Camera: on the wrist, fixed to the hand. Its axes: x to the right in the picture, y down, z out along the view.
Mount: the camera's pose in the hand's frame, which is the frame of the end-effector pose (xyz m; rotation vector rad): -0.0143 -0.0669 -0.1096 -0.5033 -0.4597 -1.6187
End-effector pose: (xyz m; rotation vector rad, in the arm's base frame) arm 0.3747 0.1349 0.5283 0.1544 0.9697 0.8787
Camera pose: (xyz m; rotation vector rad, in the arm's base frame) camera 0.3253 0.0529 0.4415 -0.7569 0.1847 -0.4452
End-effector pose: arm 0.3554 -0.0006 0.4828 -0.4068 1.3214 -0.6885
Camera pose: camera 0.2327 -0.0287 0.5118 -2.0046 0.4611 -1.4165
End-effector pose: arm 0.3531 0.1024 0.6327 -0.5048 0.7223 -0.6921
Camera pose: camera 0.2382 0.0481 0.6096 -1.7015 -0.1293 -1.8009
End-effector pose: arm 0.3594 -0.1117 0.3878 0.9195 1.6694 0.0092
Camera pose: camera 0.2314 -0.1167 0.4048 -0.8849 1.4291 -0.7643
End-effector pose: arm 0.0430 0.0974 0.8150 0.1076 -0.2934 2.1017
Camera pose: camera 0.1119 0.1463 0.7173 0.3723 -0.6895 0.3527
